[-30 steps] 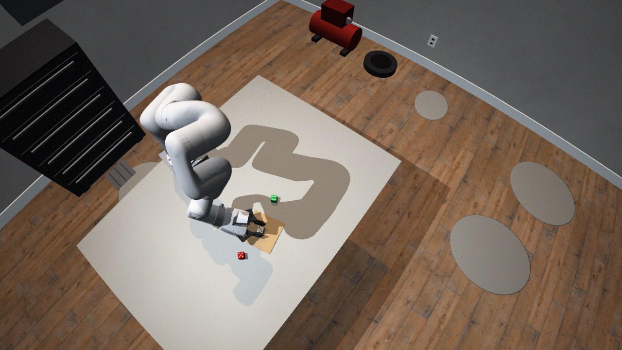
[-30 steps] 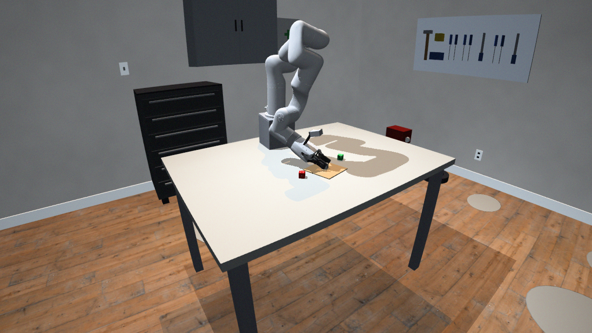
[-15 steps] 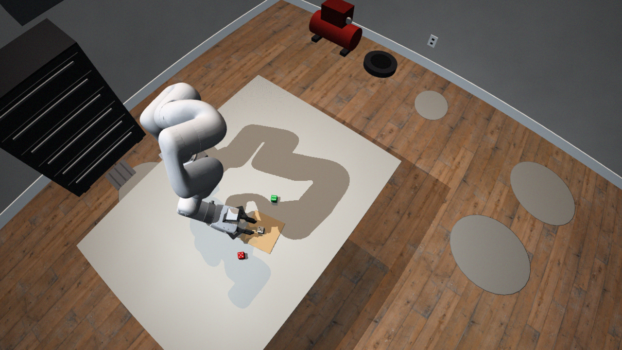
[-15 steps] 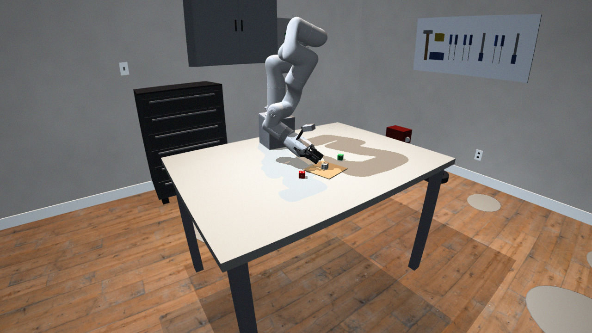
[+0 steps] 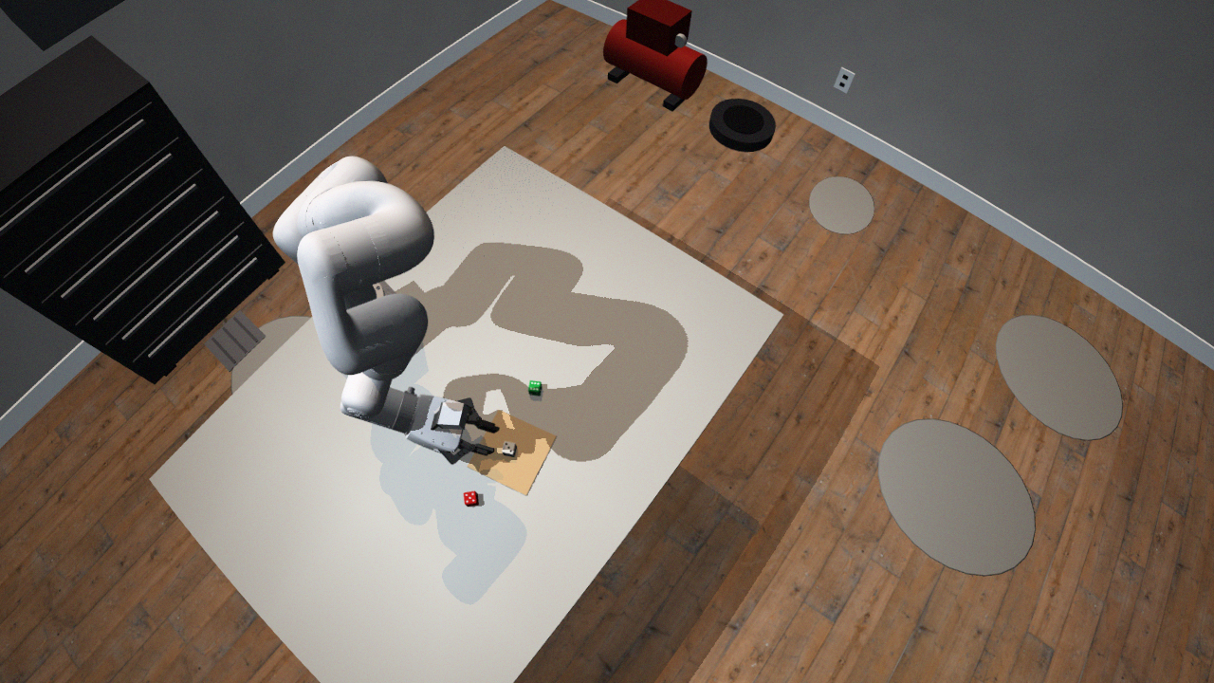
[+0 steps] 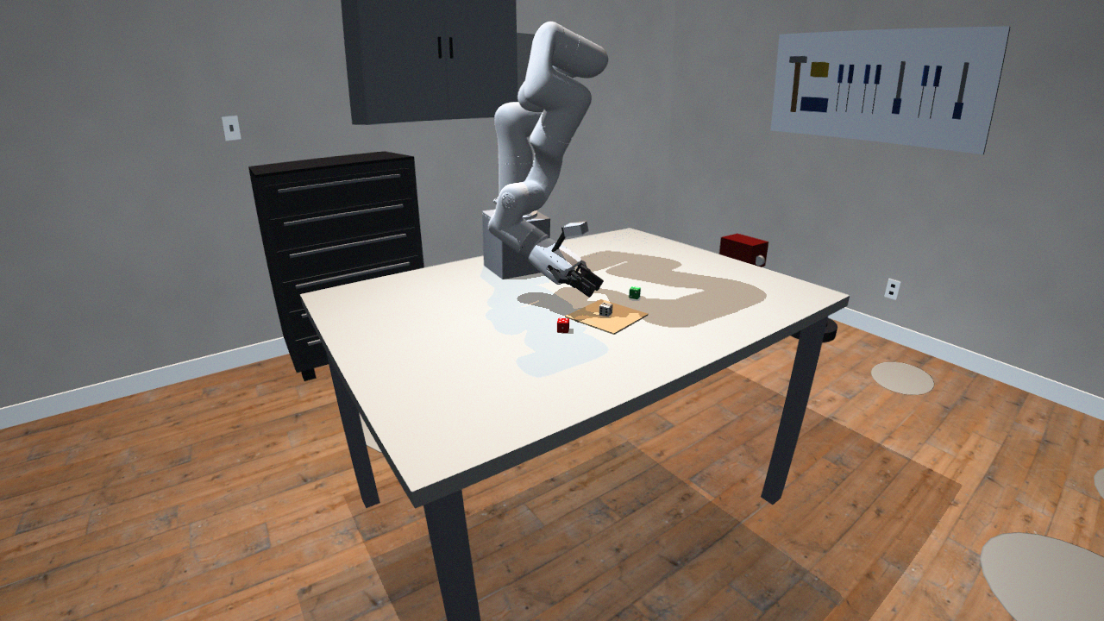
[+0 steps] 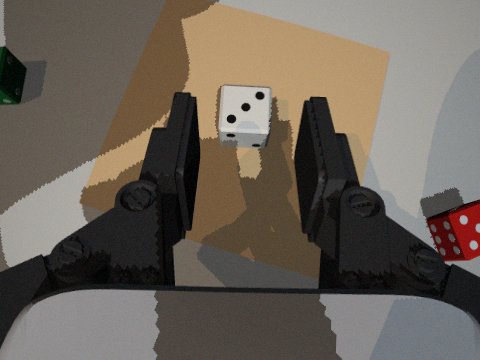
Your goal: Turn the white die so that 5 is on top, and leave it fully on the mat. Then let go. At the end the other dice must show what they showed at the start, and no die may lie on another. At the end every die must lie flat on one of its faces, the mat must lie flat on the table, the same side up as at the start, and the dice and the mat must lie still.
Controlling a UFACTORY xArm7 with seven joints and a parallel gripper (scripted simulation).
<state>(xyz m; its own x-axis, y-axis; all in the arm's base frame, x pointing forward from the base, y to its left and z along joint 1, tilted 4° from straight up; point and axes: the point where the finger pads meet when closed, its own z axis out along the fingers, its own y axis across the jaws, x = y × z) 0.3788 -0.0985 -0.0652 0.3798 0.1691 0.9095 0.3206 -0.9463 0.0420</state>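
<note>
Right now the white die is 40 mm ahead of my hand, 10 mm to the left of it and 60 mm below it. The rest, counted from my hand: green die (20 mm ahead, 160 mm to the left, 60 mm below); red die (20 mm ahead, 110 mm to the right, 60 mm below); tan mat (40 mm ahead, 10 mm to the left, 70 mm below).
</note>
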